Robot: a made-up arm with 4 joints.
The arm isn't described. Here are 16 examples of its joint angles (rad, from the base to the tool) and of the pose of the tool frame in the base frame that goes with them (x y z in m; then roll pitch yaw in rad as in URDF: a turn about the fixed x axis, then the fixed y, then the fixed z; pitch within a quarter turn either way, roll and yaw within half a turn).
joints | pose
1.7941 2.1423 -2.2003 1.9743 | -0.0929 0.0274 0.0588 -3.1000 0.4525 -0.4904
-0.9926 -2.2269 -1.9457 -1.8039 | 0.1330 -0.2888 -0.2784 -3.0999 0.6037 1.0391
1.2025 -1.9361 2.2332 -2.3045 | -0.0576 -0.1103 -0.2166 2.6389 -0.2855 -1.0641
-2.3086 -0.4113 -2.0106 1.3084 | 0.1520 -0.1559 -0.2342 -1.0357 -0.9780 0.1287
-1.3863 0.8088 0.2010 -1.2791 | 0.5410 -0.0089 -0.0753 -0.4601 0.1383 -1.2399
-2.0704 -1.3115 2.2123 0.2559 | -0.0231 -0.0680 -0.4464 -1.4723 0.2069 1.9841
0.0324 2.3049 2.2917 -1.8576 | -0.1219 -0.0982 0.0853 -0.8240 -0.5274 2.4724
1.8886 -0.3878 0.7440 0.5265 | -0.3552 0.0546 -0.3013 0.0197 0.6776 1.5536
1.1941 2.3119 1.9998 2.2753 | -0.1006 0.1113 0.0849 -2.8008 -0.6610 -2.9633
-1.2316 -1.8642 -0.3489 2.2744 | 0.0066 -0.1609 -0.1116 0.4270 0.0990 -0.8965
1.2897 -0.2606 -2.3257 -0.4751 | -0.3796 0.2582 -0.1640 3.0376 -0.7807 -2.1192
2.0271 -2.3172 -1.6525 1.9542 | 0.0085 0.0788 -0.1088 0.4587 0.7433 -2.5742
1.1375 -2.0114 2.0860 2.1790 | 0.1254 0.0241 -0.0783 0.8365 -0.3802 -0.9926
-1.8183 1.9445 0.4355 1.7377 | 0.0589 -0.1890 0.0839 -2.6331 -0.1546 -1.4095
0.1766 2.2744 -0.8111 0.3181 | 0.1439 -0.0776 0.2291 2.4177 0.4883 -0.4998
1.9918 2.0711 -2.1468 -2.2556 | -0.0512 0.2796 0.0390 -0.9742 0.4140 -0.2162
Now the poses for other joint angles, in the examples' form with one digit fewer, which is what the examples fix.
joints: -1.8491 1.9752 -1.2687 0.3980
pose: -0.037 -0.088 0.255 2.095 0.385 -3.093
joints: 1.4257 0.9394 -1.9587 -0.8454
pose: -0.244 0.272 0.220 0.995 -0.578 -0.614
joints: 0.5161 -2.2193 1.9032 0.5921
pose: 0.231 -0.160 -0.213 -0.736 -0.608 -1.463
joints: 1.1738 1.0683 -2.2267 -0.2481
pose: -0.203 0.220 0.247 1.646 -0.392 -1.118
